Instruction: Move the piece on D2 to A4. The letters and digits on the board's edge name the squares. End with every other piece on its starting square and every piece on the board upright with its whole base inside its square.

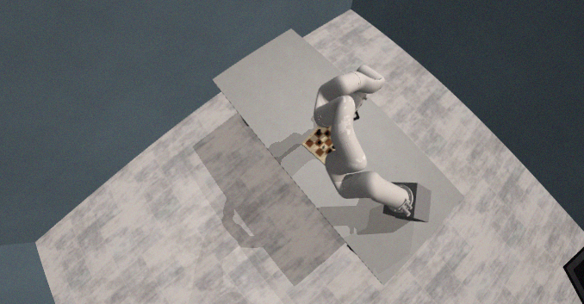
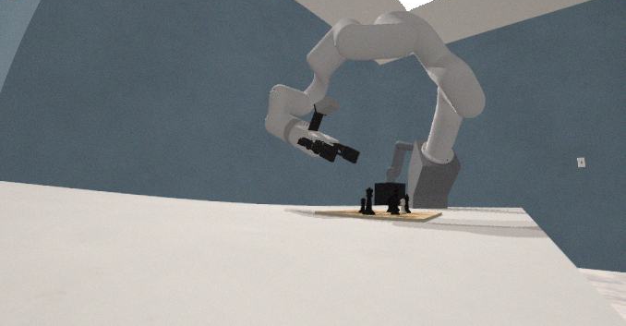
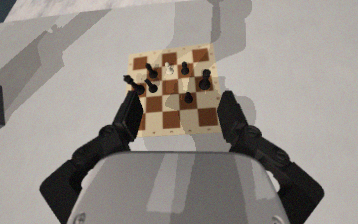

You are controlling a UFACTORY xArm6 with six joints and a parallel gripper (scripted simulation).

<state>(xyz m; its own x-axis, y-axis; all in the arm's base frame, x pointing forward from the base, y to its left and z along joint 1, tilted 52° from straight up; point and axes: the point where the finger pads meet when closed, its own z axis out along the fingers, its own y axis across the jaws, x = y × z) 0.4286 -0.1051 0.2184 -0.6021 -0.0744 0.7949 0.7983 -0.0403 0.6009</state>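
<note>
The white pawn is 11 cm to the left of my hand, 11 cm below it and 8 cm behind it. Also, from my hand: chessboard (13 cm below, 7 cm to the left, 7 cm behind).
</note>
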